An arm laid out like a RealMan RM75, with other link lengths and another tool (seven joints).
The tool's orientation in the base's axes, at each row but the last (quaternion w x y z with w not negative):
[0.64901 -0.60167 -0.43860 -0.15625]
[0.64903 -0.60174 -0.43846 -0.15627]
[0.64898 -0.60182 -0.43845 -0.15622]
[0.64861 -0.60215 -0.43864 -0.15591]
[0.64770 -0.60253 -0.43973 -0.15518]
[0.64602 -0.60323 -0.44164 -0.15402]
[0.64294 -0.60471 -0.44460 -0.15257]
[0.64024 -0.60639 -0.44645 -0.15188]
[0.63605 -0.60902 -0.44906 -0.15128]
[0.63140 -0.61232 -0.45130 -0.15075]
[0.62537 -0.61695 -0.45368 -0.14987]
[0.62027 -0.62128 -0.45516 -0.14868]
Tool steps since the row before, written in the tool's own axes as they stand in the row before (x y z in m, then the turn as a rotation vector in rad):
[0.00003 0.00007 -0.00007 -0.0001 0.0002 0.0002]
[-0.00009 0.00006 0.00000 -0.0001 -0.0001 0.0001]
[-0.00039 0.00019 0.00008 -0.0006 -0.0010 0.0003]
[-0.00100 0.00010 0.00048 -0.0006 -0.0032 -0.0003]
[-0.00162 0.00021 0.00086 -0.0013 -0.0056 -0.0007]
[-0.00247 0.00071 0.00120 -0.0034 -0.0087 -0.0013]
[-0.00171 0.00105 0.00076 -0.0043 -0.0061 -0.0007]
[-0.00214 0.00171 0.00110 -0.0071 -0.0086 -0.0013]
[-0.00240 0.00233 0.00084 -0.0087 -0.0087 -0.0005]
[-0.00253 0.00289 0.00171 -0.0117 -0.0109 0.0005]
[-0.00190 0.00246 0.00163 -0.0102 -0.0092 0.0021]
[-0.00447 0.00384 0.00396 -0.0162 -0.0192 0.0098]
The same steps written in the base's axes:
[0.00009 -0.00004 -0.00001 0.0000 0.0002 -0.0002]
[-0.00001 -0.00002 -0.00011 -0.0002 0.0000 0.0000]
[-0.00011 -0.00001 -0.00043 -0.0012 -0.0001 0.0002]
[-0.00068 0.00014 -0.00087 -0.0026 -0.0012 0.0016]
[-0.00109 0.00030 -0.00146 -0.0046 -0.0023 0.0027]
[-0.00133 0.00043 -0.00247 -0.0078 -0.0043 0.0032]
[-0.00048 0.00034 -0.00206 -0.0066 -0.0035 0.0008]
[-0.00036 0.00063 -0.00286 -0.0098 -0.0055 0.0003]
[0.00008 0.00041 -0.00342 -0.0110 -0.0054 -0.0009]
[0.00010 0.00123 -0.00402 -0.0147 -0.0060 -0.0020]
[0.00018 0.00125 -0.00328 -0.0132 -0.0037 -0.0022]
[-0.00104 0.00259 -0.00653 -0.0269 -0.0008 -0.0018]

